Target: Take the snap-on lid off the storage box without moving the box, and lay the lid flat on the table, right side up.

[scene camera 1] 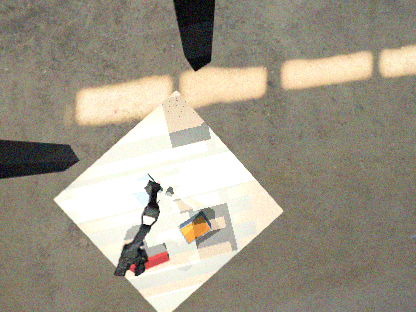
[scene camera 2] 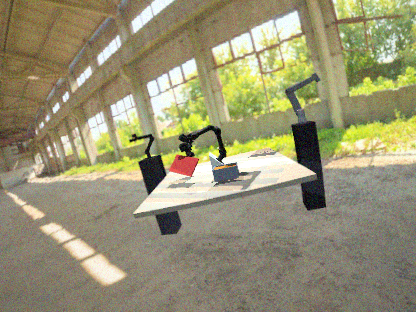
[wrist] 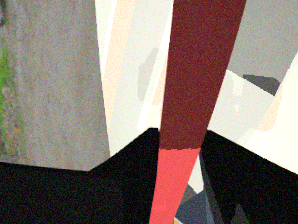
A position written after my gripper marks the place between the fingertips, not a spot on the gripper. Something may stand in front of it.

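Red lid (wrist: 200, 46), carried by my gripper (wrist: 178, 138).
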